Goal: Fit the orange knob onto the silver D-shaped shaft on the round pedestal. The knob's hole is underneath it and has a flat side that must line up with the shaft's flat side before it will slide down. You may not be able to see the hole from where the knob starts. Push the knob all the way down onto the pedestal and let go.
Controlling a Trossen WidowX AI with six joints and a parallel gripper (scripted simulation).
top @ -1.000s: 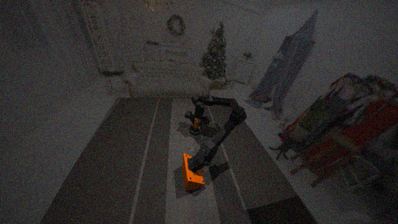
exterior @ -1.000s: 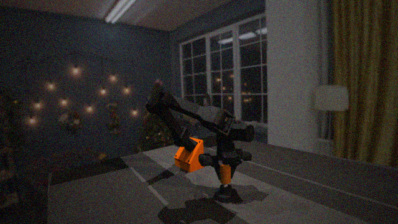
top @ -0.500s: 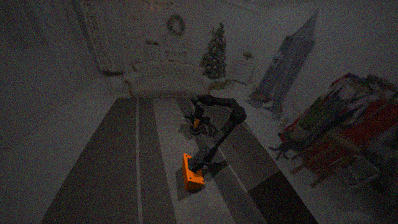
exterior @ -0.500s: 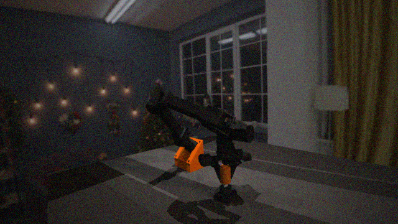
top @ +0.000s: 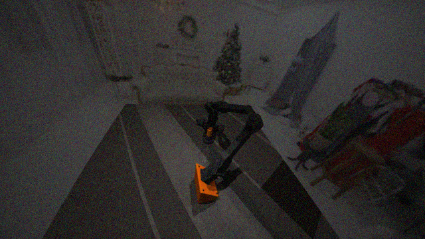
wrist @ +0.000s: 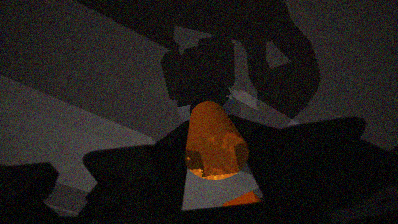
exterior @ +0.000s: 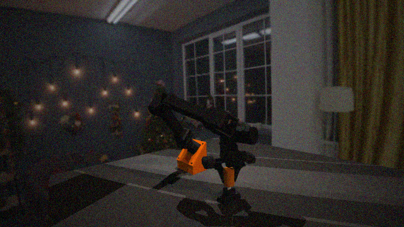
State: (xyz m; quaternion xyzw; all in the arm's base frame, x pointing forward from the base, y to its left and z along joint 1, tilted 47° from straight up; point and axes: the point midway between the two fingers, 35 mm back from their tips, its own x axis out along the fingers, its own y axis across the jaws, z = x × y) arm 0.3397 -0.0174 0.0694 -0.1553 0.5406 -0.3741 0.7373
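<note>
My gripper tip is now 40 mm above the round pedestal. From my gripper tip the other things lie so: orange knob: 30 mm above.
</note>
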